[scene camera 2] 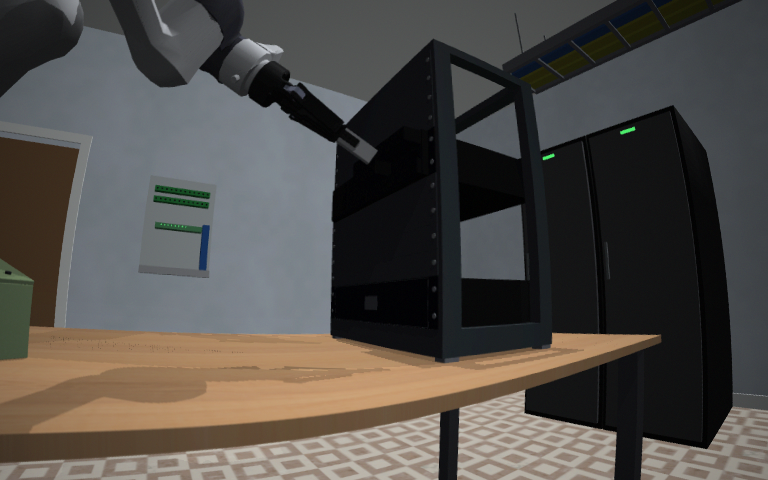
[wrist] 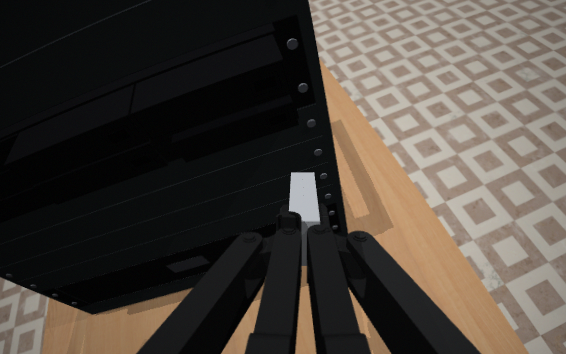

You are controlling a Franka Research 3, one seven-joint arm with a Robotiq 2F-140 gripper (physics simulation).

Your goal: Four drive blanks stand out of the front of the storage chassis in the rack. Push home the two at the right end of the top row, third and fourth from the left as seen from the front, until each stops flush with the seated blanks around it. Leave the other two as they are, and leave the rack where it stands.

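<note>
The black rack [scene camera 2: 446, 237] [wrist: 325, 162] stands upright on the table. The storage chassis [scene camera 2: 488, 172] is in its upper part. In the wrist view two wide dark blocks, apparently top-row drive blanks, show side by side: the right one [wrist: 210, 72] near the right upright, the other [wrist: 70, 122] left of it. Their depth against the seated blanks is too dark to judge. A narrower ledge [wrist: 235, 120] shows below the right one. My gripper [scene camera 2: 361, 148] [wrist: 302, 190] is shut and empty, its pale tips in front of the rack, low and right of the blocks in the wrist view.
The wooden table [scene camera 2: 226, 407] [wrist: 400, 280] carries the rack near its right end. A green box [scene camera 2: 14, 316] stands at the far left. Flat panels with a row of screws lie below the chassis. Black cabinets [scene camera 2: 634, 254] stand behind the rack, and a cable tray [scene camera 2: 617, 42] hangs overhead.
</note>
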